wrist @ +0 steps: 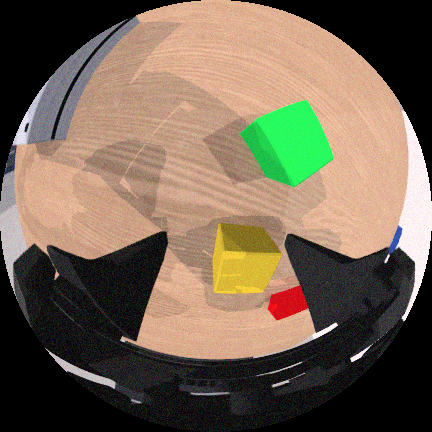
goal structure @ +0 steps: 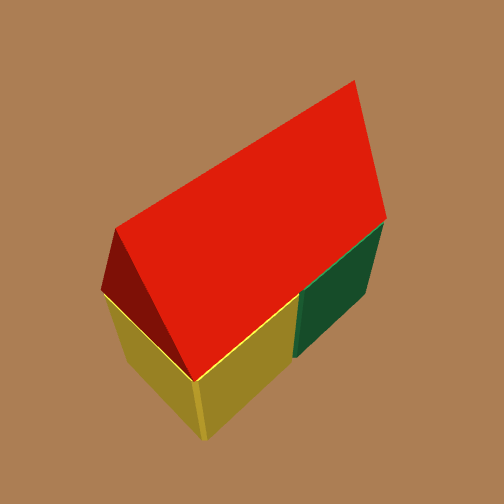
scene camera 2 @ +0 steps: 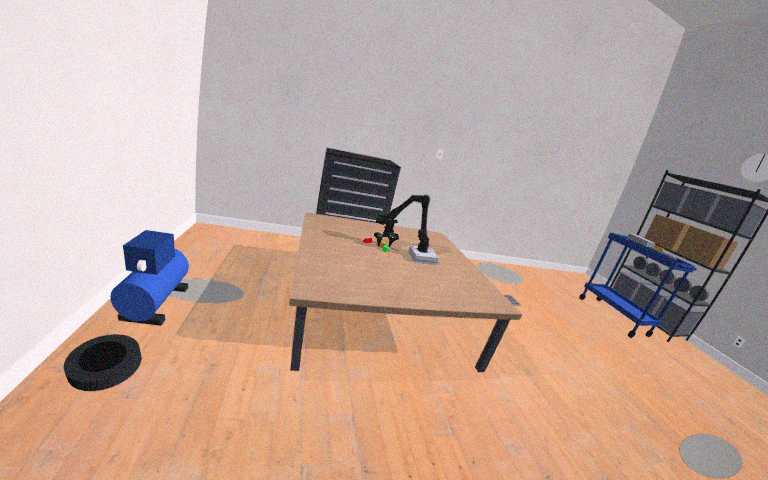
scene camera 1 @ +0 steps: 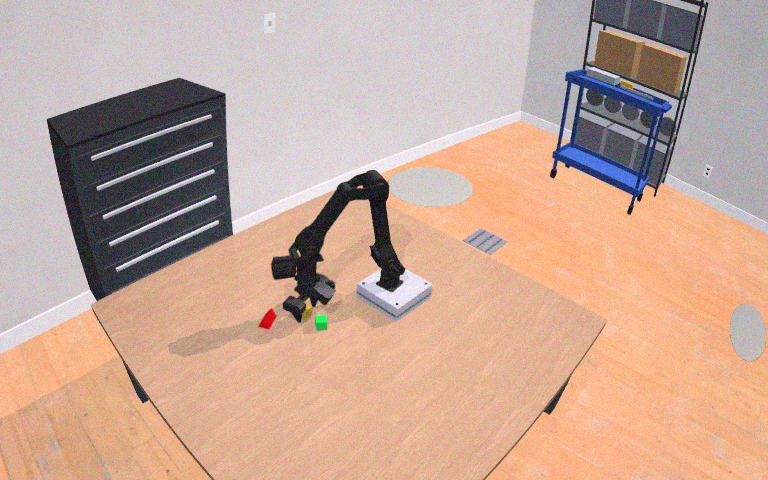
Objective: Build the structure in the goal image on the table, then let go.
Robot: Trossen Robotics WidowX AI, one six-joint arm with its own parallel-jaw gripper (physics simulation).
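Places are measured from the arm's base along level axes (x ahead, y left, z up), in metres.
Pixels of known places: gripper, fingertip midpoint: (wrist: 228,239) (scene camera 1: 306,314); arm's base, link origin: (scene camera 2: 422,250) (scene camera 1: 389,283).
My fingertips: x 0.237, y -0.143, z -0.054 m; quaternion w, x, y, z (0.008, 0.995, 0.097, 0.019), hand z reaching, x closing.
Observation:
Ahead of a thing's pixels: the offset from my fingertips to its top centre. Level surfaces: height alone.
A yellow cube @(dx +0.008, dy -0.004, dz +0.031 m) (scene camera 1: 307,311) (scene camera 2: 384,242) (wrist: 245,270) is on the table, partly hidden by a finger in scene camera 1. My gripper (scene camera 1: 306,309) (scene camera 2: 387,244) (wrist: 228,239) is open, low over the table, with its fingers on either side of the yellow cube. In the wrist view the cube is nearer the right finger; I cannot tell if they touch. A green cube @(dx +0.012, dy +0.070, dz +0.031 m) (scene camera 1: 321,322) (scene camera 2: 386,248) (wrist: 295,145) sits close by, apart from the yellow cube. A red block @(dx +0.108, dy -0.073, dz +0.028 m) (scene camera 1: 267,318) (scene camera 2: 367,240) (wrist: 288,303) lies on the other side of the gripper, partly hidden by the right finger in the wrist view.
The arm's pale base (scene camera 1: 416,289) (scene camera 2: 424,257) (wrist: 80,82) stands on the wooden table @(dz -0.002 m) (scene camera 1: 396,384) (scene camera 2: 362,277), on the green cube's side of the gripper. A dark drawer cabinet (scene camera 1: 152,181) (scene camera 2: 359,183) stands behind the table. A blue cart (scene camera 1: 600,166) stands farther off.

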